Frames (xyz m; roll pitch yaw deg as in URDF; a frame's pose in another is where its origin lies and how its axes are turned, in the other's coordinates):
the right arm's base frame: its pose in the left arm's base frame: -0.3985 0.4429 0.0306 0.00 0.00 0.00
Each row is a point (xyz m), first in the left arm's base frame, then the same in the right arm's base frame.
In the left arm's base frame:
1: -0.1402 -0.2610 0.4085
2: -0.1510 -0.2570 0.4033
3: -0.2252 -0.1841 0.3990
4: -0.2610 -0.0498 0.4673
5: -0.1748 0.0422 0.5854
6: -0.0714 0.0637 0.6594
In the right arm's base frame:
1: 0.2583 -0.7039 0.3779
2: 0.2475 -0.6999 0.3727
3: 0.1733 -0.6270 0.3684
4: 0.1375 -0.4927 0.4367
5: 0.2237 -0.4007 0.5548
6: 0.3271 -0.3792 0.6288

